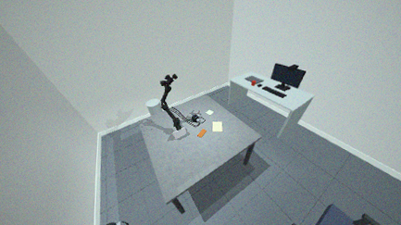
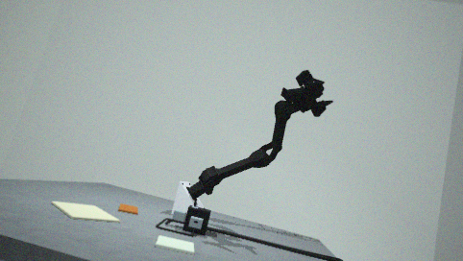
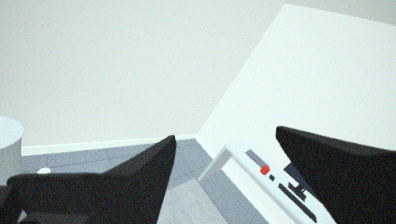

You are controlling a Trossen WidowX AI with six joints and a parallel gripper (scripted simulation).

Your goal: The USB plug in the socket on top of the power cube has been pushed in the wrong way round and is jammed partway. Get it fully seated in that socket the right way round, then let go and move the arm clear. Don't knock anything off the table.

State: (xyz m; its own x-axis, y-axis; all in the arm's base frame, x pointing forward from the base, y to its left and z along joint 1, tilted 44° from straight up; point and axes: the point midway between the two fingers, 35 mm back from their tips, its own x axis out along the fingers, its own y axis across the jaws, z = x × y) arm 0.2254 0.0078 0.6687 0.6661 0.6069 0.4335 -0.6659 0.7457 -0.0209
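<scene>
Right now the USB socket is 110 mm ahead of my gripper tip, 360 mm to the right of it and 530 mm below it. Round my gripper tip: pale card: 380 mm ahead, 300 mm to the right, 590 mm below; orange card: 70 mm ahead, 620 mm to the right, 590 mm below; cream pad: 320 mm ahead, 620 mm to the right, 590 mm below.
</scene>
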